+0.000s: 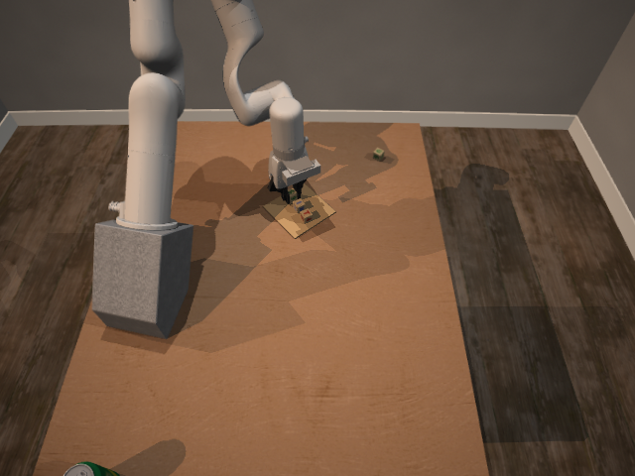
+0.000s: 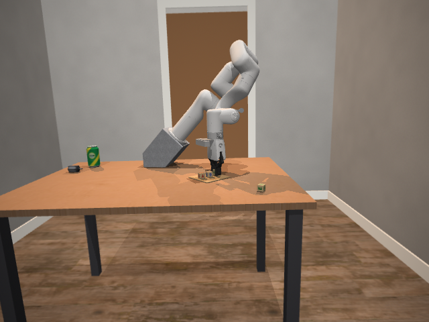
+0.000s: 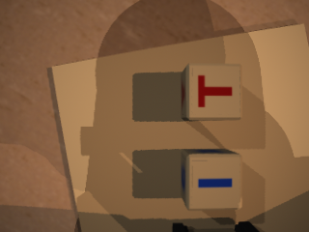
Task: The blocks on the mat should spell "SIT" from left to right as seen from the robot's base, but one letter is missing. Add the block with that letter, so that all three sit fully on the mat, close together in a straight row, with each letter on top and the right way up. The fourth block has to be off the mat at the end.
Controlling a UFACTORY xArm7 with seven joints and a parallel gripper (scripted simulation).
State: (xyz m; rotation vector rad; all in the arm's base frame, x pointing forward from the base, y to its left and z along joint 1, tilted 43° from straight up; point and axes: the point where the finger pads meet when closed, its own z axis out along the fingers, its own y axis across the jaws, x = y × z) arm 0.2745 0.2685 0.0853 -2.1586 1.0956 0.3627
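My gripper is now 3 cm to the left of the tan mat, 3 cm short of it and 3 cm above it. Round my hand: green-lettered block (23 cm ahead, 21 cm to the left, 2 cm below); small black object (78 cm to the right, 8 cm behind, 1 cm below); green can (75 cm to the right, 22 cm behind, 3 cm above).
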